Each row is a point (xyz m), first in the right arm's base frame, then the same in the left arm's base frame.
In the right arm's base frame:
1: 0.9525 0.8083 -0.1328
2: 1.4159 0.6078 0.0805
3: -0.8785 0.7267 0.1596
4: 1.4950 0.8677 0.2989
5: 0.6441 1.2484 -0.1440
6: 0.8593 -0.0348 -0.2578
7: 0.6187 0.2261 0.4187
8: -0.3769 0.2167 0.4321
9: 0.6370 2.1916 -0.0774
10: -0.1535 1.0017 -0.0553
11: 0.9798 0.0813 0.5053
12: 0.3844 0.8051 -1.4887
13: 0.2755 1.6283 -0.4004
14: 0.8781 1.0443 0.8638
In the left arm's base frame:
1: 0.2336 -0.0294 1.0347
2: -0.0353 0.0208 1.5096
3: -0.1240 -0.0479 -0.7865
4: -0.0046 0.3649 1.5562
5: 0.5345 0.2456 0.6842
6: -0.2730 -0.7211 1.0297
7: -0.5837 -0.0837 0.7454
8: -0.6500 -0.1713 -0.2442
9: 1.1477 0.9579 0.5810
10: 0.2582 0.0612 -0.0869
11: -0.7286 -0.0924 1.1166
12: 1.1675 -1.0352 0.5079
13: 0.9646 0.3004 0.2868
14: -0.3139 0.8302 0.9092

